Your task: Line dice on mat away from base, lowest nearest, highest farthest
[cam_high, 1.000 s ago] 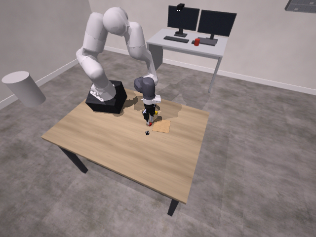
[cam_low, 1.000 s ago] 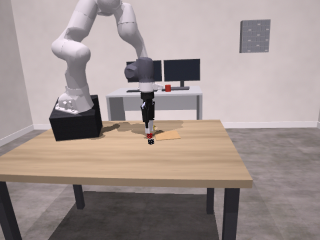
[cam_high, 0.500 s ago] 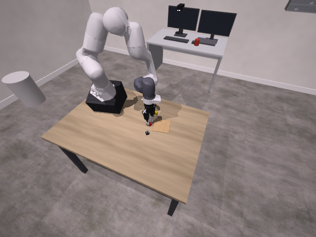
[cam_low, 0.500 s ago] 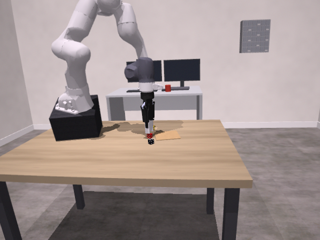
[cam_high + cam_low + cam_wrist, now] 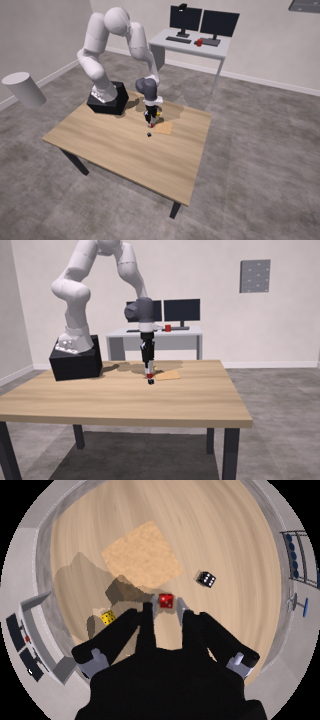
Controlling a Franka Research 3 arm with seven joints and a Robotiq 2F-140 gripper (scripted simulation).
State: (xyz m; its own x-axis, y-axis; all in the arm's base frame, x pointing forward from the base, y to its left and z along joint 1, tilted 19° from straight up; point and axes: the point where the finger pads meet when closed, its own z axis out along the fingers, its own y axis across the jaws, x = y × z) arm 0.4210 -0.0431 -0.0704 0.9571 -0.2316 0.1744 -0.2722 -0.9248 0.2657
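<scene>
Right now my hand is 5 cm above the red die. The rest, counted from my hand: yellow die 1 cm behind, 15 cm to the left, 5 cm below; then black die 3 cm ahead, 9 cm to the right, 5 cm below; then tan mat 10 cm ahead, 4 cm to the left, 6 cm below.
</scene>
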